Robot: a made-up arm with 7 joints.
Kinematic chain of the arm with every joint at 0, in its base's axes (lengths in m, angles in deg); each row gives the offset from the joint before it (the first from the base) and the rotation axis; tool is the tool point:
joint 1: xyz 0 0 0.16 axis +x
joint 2: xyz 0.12 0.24 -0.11 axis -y
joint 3: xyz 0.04 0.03 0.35 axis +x
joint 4: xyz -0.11 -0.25 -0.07 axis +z
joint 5: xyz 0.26 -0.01 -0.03 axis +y
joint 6: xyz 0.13 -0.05 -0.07 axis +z
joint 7: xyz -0.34 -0.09 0 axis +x
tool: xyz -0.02 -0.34 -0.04
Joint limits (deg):
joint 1: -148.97..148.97
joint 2: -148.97..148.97
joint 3: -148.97..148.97
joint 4: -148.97..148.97
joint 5: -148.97..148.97
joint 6: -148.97..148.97
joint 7: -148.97..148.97
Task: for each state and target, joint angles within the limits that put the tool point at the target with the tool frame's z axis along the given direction. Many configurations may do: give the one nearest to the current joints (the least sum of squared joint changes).
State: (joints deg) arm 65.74 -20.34 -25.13 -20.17 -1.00 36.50 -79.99
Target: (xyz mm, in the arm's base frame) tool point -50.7 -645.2 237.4 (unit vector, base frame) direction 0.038 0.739 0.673
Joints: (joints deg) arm 59.15 1.46 -21.14 -27.73 -8.37 25.17 -82.12
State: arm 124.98 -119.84 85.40 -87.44 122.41 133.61 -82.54
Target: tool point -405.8 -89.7 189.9 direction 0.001 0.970 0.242
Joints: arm 144.07 -96.53 38.44 -26.65 123.45 93.95 -61.54
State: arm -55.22 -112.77 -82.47 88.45 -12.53 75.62 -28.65
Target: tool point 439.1 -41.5 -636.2 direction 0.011 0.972 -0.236
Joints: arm -6.29 -87.61 -93.54 66.20 -15.36 60.29 16.95
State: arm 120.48 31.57 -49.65 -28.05 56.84 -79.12 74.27
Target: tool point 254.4 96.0 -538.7 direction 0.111 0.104 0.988
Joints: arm 148.97 15.51 -62.78 -76.60 9.09 -95.81 101.15
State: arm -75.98 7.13 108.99 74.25 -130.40 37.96 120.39
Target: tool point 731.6 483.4 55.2 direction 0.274 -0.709 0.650
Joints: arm -76.10 -12.77 97.46 80.21 -94.23 63.29 77.52
